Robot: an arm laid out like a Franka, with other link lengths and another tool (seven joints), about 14 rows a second.
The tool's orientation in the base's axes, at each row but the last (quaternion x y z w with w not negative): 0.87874 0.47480 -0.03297 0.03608; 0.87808 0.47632 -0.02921 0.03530; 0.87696 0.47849 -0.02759 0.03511; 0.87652 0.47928 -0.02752 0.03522; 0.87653 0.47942 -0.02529 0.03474; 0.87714 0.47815 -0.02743 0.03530; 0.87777 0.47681 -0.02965 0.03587; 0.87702 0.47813 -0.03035 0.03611; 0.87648 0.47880 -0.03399 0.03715; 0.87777 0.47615 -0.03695 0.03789; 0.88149 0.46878 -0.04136 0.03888
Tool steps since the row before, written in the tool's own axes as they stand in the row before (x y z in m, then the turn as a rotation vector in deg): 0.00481 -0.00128 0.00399 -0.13 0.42 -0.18; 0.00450 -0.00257 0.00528 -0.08 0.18 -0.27; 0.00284 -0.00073 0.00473 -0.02 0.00 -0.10; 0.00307 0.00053 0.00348 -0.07 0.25 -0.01; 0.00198 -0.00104 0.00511 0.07 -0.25 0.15; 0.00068 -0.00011 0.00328 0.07 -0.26 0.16; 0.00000 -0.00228 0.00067 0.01 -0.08 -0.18; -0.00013 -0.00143 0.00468 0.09 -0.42 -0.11; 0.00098 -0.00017 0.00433 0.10 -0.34 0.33; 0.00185 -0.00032 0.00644 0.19 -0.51 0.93; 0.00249 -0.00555 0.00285 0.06 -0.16 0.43
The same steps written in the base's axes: 0.00147 0.00432 -0.00446 0.28 -0.32 0.20; 0.00020 0.00468 -0.00573 0.11 -0.14 0.28; 0.00085 0.00236 -0.00497 -0.01 -0.01 0.10; 0.00205 0.00198 -0.00370 0.17 -0.19 0.02; 0.00014 0.00178 -0.00528 -0.17 0.18 -0.16; 0.00023 0.00034 -0.00333 -0.18 0.18 -0.17; -0.00193 0.00118 -0.00075 -0.06 0.07 0.18; -0.00136 0.00023 -0.00470 -0.30 0.31 0.09; 0.00028 0.00049 -0.00441 -0.24 0.23 -0.35; 0.00055 0.00106 -0.00660 -0.35 0.34 -0.96; -0.00332 0.00484 -0.00327 -0.12 0.09 -0.44
